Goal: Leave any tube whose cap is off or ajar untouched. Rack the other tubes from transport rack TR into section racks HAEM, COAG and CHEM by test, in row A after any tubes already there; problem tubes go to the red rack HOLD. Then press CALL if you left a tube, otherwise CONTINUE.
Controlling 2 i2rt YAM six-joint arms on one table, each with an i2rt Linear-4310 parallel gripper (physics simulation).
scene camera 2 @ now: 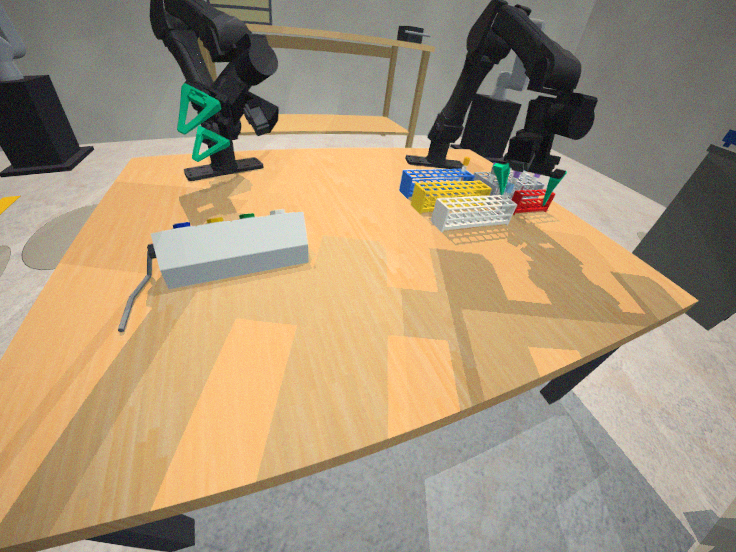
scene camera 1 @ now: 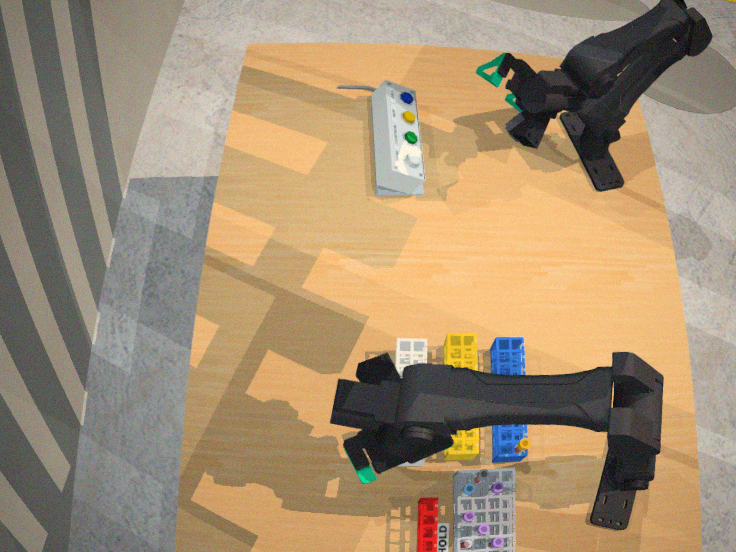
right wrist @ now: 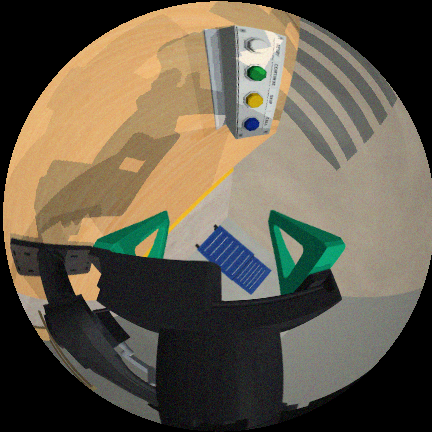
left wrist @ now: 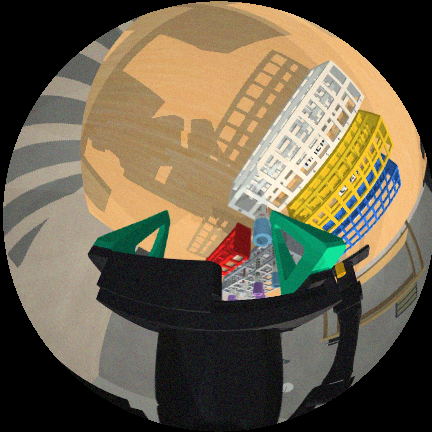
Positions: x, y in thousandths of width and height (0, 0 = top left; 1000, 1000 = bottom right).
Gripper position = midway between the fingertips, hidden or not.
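Note:
Present in the scene: a grey button box (scene camera 1: 543, 303). The left gripper (scene camera 1: 531, 834), (scene camera 2: 710, 361), (left wrist: 508, 499) is open and holds nothing. Likewise open and holding nothing: the right gripper (scene camera 2: 256, 267), (scene camera 1: 668, 151), (right wrist: 506, 499).

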